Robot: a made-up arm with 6 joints.
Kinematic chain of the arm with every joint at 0, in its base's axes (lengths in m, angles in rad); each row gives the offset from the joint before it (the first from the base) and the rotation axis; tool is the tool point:
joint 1: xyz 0 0 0.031 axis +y
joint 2: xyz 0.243 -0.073 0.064 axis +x
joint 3: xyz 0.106 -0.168 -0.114 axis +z
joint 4: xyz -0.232 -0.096 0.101 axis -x
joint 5: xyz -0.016 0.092 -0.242 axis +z
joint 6: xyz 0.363 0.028 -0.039 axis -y
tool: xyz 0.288 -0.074 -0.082
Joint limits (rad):
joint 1: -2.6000..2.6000
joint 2: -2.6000..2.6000
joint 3: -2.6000..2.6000
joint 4: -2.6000..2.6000
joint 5: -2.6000..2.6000
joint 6: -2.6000..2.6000
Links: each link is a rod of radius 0.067 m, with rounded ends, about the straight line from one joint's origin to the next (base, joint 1, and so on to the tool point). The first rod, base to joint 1, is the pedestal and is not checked.
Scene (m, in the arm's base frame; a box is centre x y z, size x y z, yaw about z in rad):
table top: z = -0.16
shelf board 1: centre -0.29 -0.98 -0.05 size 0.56 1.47 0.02 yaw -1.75
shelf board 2: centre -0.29 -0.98 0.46 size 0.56 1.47 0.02 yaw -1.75
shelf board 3: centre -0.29 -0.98 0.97 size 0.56 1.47 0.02 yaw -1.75
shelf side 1: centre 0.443 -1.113 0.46 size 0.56 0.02 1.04 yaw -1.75
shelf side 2: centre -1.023 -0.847 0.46 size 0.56 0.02 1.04 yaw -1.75
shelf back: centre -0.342 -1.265 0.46 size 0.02 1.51 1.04 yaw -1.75
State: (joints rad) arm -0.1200 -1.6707 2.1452 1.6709 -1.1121 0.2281
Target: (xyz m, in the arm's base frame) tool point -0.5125 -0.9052 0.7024
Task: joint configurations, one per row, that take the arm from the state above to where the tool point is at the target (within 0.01 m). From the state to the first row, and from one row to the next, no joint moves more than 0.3 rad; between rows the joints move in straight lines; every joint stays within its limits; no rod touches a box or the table.
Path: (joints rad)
1: -0.2413 -1.4207 1.8931 1.7029 -1.2752 0.3172
2: -0.3626 -1.1706 1.6409 1.7348 -1.4382 0.4063
3: -0.4840 -0.9206 1.3888 1.7668 -1.6013 0.4954
4: -0.6053 -0.6705 1.1366 1.7988 -1.7643 0.5846
5: -0.7266 -0.4205 0.8845 1.8307 -1.9274 0.6737
6: -0.9194 -0.4321 0.9960 1.6550 -2.1749 0.4538
7: -1.1121 -0.4437 1.1075 1.4793 -2.4224 0.2338

